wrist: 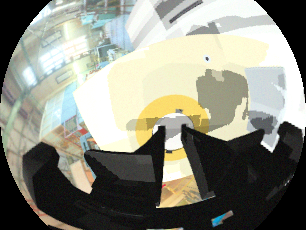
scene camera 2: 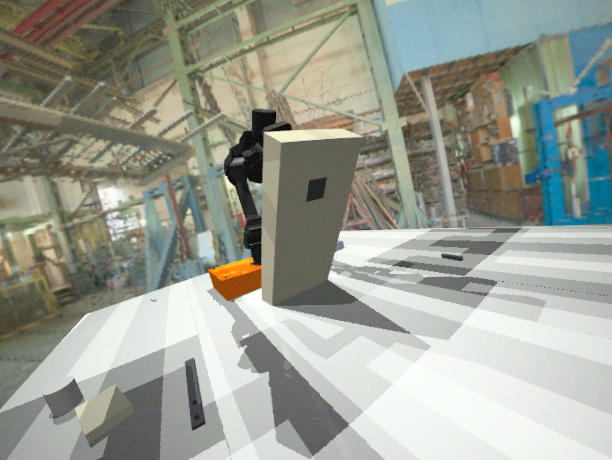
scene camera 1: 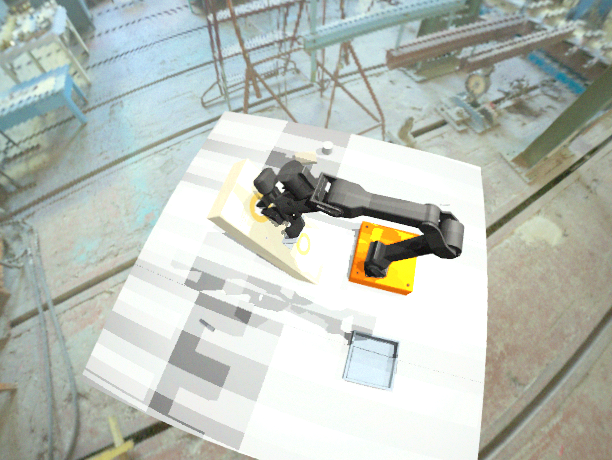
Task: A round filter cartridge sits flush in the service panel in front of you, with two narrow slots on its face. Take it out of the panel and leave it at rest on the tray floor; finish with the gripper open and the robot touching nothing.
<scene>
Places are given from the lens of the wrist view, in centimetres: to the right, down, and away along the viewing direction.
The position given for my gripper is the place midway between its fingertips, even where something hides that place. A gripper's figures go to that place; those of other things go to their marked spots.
my gripper (wrist: pixel 171 130): 2, 2, 10
round filter cartridge (wrist: pixel 172 123): 2, 1, 8
cream service panel (wrist: pixel 204 76): 5, -4, 7
</scene>
